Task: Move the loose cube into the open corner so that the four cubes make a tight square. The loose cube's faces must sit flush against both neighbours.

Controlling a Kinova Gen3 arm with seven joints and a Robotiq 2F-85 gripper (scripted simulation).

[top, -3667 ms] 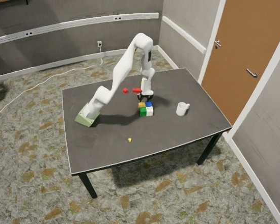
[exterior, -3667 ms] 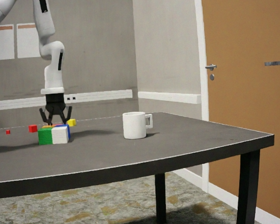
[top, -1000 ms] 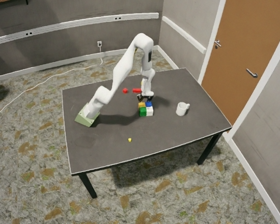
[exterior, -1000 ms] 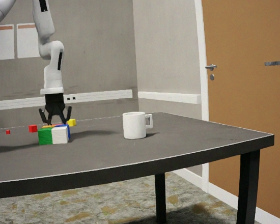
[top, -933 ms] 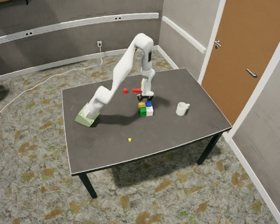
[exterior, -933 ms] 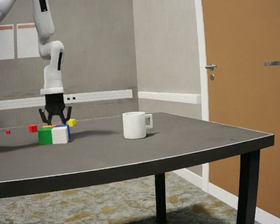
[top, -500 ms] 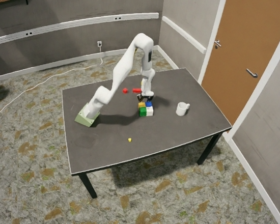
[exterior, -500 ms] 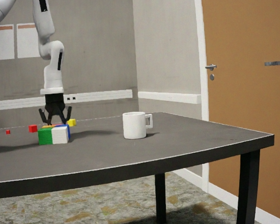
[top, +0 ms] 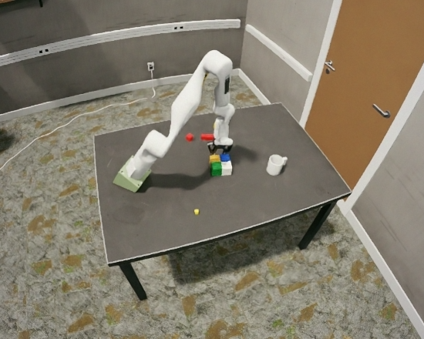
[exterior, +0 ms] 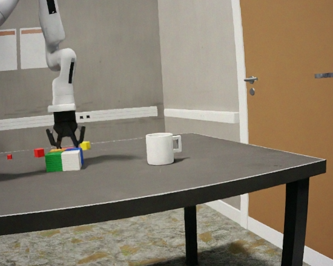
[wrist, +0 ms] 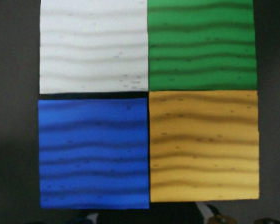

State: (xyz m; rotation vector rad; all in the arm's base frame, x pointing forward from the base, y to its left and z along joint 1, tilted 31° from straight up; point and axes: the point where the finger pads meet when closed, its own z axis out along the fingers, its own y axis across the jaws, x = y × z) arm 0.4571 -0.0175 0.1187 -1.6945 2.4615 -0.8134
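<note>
Now: the blue cube 50 mm to the right of my hand, 10 mm below it and 10 mm ahead of it. The rest, counted from my hand: white mug (230 mm ahead, 220 mm to the right); then tiny yellow cube (290 mm behind, 250 mm to the right, 30 mm below); then red bar (170 mm to the left, 50 mm ahead, 20 mm below).
</note>
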